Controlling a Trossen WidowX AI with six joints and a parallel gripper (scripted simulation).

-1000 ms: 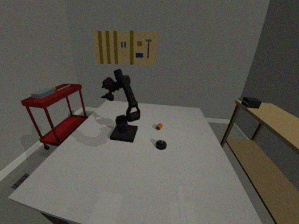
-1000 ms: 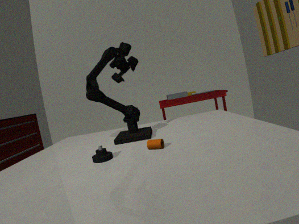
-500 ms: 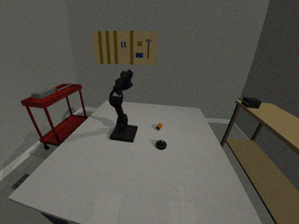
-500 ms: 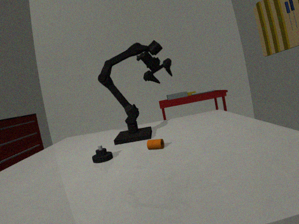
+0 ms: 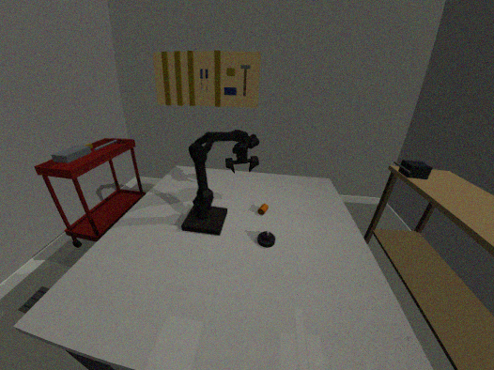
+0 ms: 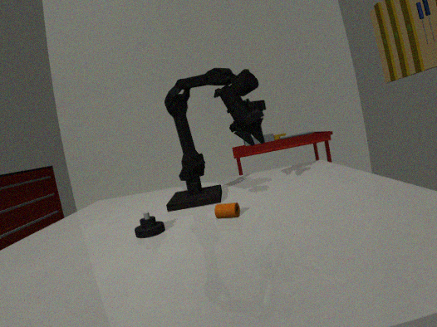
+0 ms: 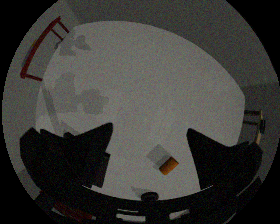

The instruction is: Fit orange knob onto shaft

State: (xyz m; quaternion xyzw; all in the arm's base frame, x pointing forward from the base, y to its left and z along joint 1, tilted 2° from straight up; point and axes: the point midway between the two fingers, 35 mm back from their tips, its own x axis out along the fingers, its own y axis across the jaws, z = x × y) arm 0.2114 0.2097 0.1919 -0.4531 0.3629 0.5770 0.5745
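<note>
Now: the orange knob 170 mm to the right of my gripper tip, 160 mm below it and 110 mm ahead of it. From my gripper tip the other things lie so: black round pedestal 380 mm to the right, 150 mm below, 100 mm ahead.
</note>
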